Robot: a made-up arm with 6 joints.
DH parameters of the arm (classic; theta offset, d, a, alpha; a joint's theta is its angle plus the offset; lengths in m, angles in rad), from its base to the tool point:
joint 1: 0 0.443 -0.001 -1.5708
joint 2: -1.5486 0 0.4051 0
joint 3: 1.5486 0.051 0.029 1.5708
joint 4: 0 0.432 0.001 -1.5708
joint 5: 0 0.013 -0.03 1.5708
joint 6: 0 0.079 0.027 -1.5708
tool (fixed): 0 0.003 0 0
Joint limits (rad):
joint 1: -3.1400..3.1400
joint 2: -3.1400..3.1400
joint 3: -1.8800..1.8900
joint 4: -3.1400..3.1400
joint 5: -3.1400..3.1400
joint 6: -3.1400..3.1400
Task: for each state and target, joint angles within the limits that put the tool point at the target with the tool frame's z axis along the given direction. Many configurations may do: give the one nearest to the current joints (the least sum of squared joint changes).
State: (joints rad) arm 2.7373 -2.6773 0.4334 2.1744 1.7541 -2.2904
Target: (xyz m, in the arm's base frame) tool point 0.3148 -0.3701 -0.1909 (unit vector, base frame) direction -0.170 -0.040 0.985
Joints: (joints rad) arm 2.5522 -2.9082 0.7876 2.1607 2.0579 -2.3703
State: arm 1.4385 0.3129 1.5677 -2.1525 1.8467 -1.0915
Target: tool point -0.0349 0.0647 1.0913 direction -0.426 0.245 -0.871
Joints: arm 1.8383 -0.4500 1.1864 -2.2251 2.6608 -1.0943
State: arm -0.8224 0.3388 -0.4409 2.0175 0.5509 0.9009
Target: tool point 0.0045 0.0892 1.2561 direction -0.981 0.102 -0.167
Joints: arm -0.9288 0.4301 -0.9201 1.7238 0.2663 0.6898
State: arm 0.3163 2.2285 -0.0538 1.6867 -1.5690 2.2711
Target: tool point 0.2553 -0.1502 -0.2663 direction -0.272 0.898 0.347
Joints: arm -0.4882 2.6396 0.0432 2.3810 -1.7994 2.4729
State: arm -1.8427 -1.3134 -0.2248 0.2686 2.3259 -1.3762
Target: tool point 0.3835 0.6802 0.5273 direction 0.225 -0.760 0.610
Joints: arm -2.0733 -1.0480 -1.0225 -0.4791 1.5985 -0.8978
